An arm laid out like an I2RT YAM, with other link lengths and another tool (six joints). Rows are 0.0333 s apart.
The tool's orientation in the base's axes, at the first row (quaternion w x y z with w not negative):
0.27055, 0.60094, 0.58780, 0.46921
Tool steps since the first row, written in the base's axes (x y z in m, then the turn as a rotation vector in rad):
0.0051, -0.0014, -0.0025, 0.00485, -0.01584, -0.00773
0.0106, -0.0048, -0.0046, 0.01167, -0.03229, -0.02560
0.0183, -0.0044, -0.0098, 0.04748, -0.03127, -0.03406
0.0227, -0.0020, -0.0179, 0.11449, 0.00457, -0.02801
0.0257, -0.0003, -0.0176, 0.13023, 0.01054, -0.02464
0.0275, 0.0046, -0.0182, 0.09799, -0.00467, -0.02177
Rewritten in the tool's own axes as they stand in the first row. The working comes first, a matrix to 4 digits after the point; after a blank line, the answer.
The tool's axes in the first row as the columns of a matrix, in the base's axes (used below as rounded here):
-0.1313, 0.4526, 0.8820
0.9604, -0.1626, 0.2264
0.2459, 0.8768, -0.4133

-0.0026, 0.0003, 0.0052, -0.01775, -0.00201, 0.00389
-0.0071, 0.0015, 0.0102, -0.03884, -0.01191, 0.01356
-0.0090, 0.0004, 0.0192, -0.04464, -0.00329, 0.04887
-0.0093, -0.0051, 0.0270, -0.01753, 0.02652, 0.11359
-0.0080, -0.0038, 0.0299, -0.01304, 0.03562, 0.12743
-0.0037, -0.0043, 0.0328, -0.02270, 0.02602, 0.09437

